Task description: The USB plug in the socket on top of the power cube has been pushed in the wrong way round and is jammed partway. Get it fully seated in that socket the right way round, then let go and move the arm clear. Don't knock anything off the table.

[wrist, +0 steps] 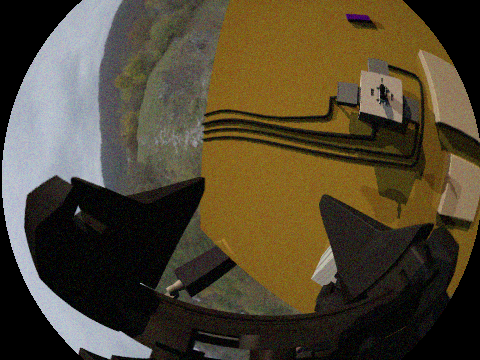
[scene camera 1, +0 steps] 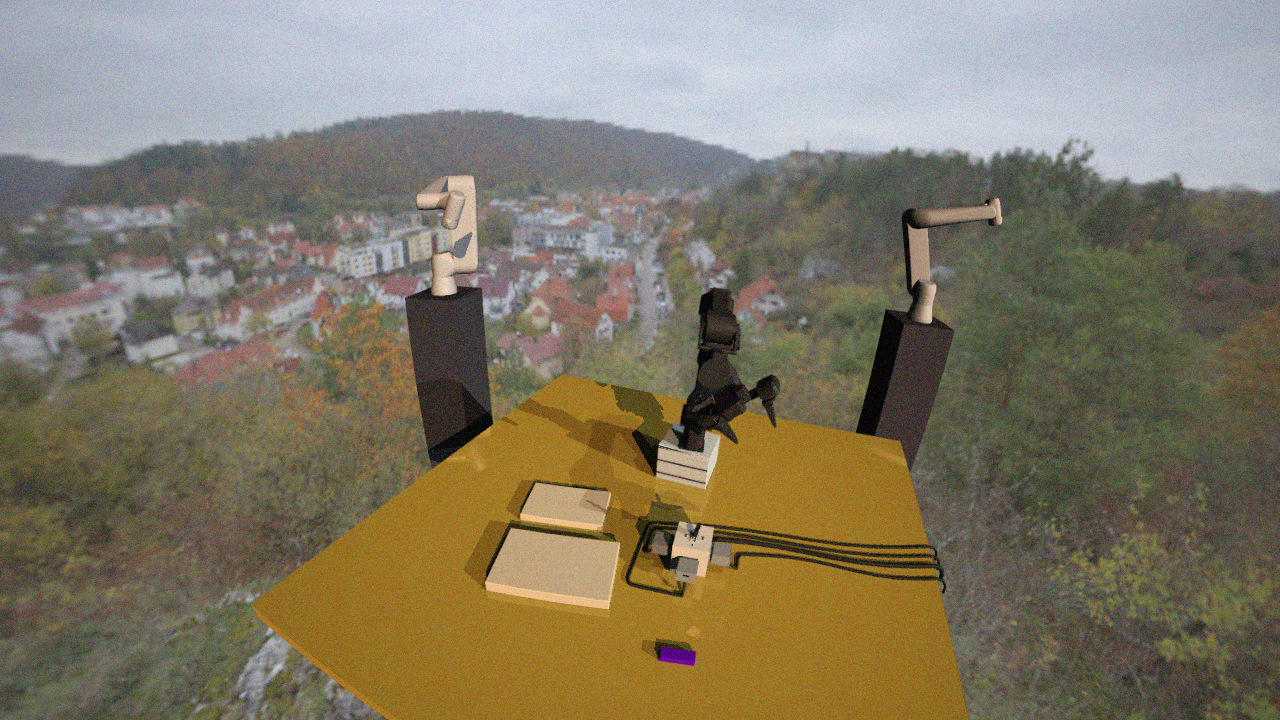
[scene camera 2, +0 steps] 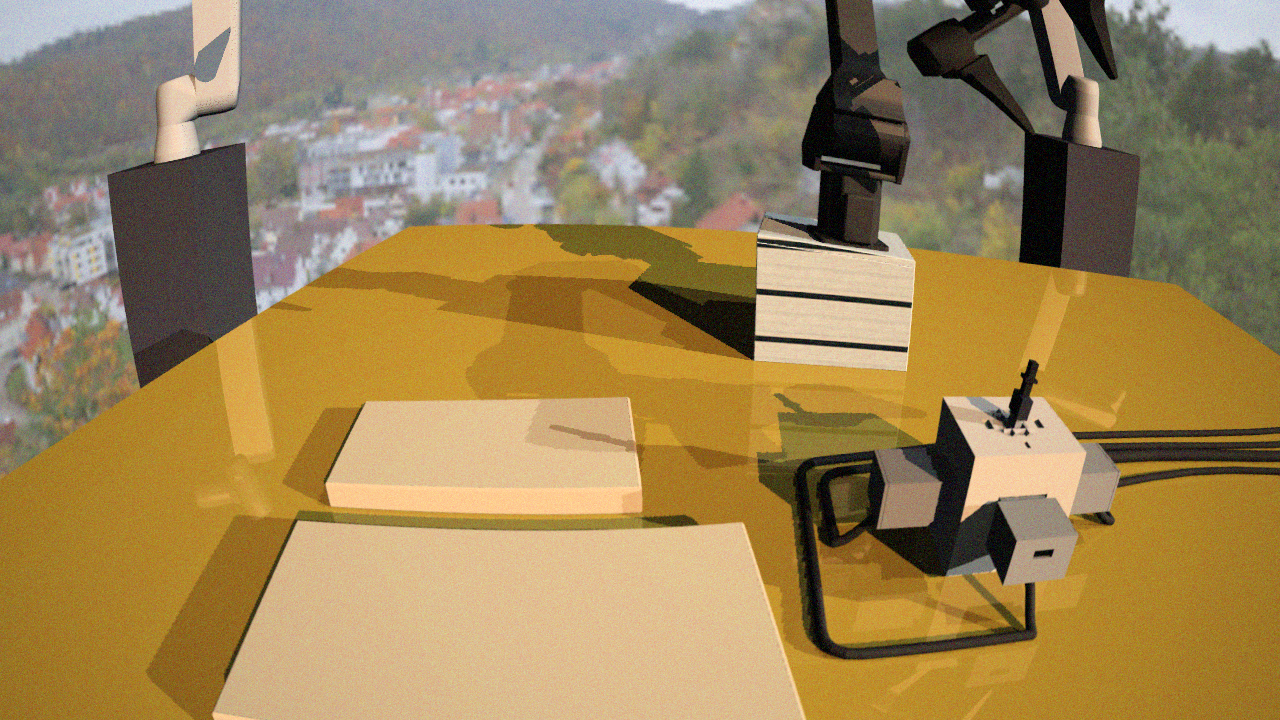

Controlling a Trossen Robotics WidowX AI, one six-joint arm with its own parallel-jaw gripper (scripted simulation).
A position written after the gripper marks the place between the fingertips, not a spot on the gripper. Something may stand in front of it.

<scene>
The gripper (scene camera 2: pixel 1074 106) is open, holding nothing. Further things: a USB plug (scene camera 2: pixel 1021 403) and a power cube (scene camera 2: pixel 988 464).
The gripper is seen too in the wrist view (wrist: pixel 265 192) and in scene camera 1 (scene camera 1: pixel 756 435). The power cube shows as well in the wrist view (wrist: pixel 391 114) and in scene camera 1 (scene camera 1: pixel 681 546).
</scene>
